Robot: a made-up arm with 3 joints.
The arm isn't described. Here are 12 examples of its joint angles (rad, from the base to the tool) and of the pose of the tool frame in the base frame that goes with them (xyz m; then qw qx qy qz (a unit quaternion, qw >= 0)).
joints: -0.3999 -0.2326 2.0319
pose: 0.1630 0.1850 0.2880 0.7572 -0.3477 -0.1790 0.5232
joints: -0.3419 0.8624 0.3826
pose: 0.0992 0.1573 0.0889 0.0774 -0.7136 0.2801 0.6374
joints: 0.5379 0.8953 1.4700
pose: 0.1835 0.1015 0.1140 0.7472 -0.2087 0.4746 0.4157
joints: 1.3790 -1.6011 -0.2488
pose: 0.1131 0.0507 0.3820 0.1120 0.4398 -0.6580 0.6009
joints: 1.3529 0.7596 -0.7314
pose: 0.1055 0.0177 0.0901 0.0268 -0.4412 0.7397 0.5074
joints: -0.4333 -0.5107 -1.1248
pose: 0.1929 0.1361 0.2698 0.1757 0.9052 -0.2937 0.2522
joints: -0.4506 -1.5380 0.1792
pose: 0.0790 0.1407 0.3791 0.4843 -0.7994 -0.1113 -0.3376
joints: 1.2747 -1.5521 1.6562
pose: 0.1348 0.1171 0.3810 0.4458 -0.7955 -0.0157 -0.4100
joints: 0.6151 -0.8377 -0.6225
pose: 0.1840 0.0214 0.3088 0.0340 0.7029 -0.6551 0.2750
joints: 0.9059 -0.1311 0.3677
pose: 0.2081 0.0030 0.2095 0.4101 -0.6620 0.6255 0.0477
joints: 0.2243 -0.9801 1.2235
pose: 0.1627 0.1335 0.3511 0.6469 -0.7566 -0.0824 -0.0481
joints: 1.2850 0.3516 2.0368
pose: 0.1725 -0.0376 0.2004 0.9484 -0.1183 0.2606 -0.1362
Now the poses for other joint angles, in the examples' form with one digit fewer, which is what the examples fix.
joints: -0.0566 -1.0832 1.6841
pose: 0.113 0.151 0.369 0.701 -0.605 -0.361 0.112
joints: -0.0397 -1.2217 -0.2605
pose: 0.154 0.115 0.354 0.255 -0.850 0.265 -0.378
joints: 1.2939 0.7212 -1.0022
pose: 0.101 0.008 0.097 0.122 0.479 -0.703 -0.511
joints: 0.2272 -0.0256 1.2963
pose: 0.222 0.121 0.229 0.716 -0.601 0.198 0.294
